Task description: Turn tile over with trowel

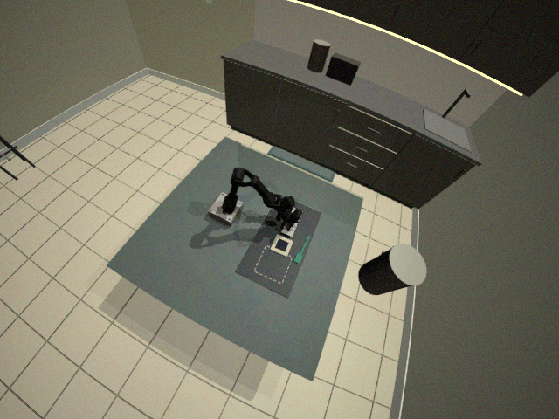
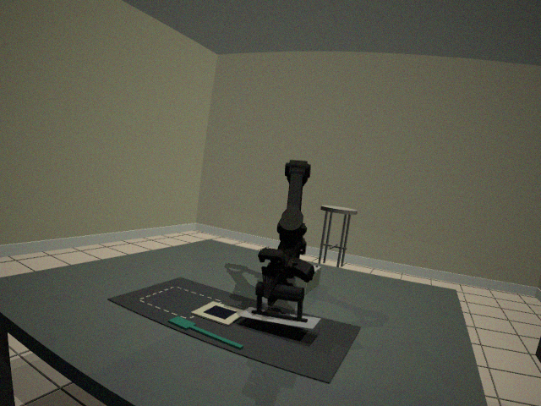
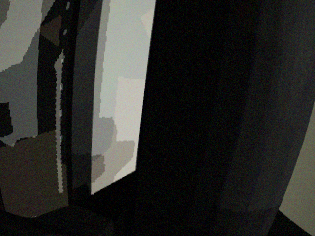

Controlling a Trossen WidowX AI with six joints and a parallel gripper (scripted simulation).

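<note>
Now: gripper tip 50 mm past the dark mat, 100 mm to the left of it and 110 mm above it. The rest, counted from my gripper tip: tile 50 mm behind, 140 mm to the right, 80 mm below; trowel 30 mm behind, 10 mm below; green flat tool 90 mm ahead, 140 mm to the right, 80 mm below.
</note>
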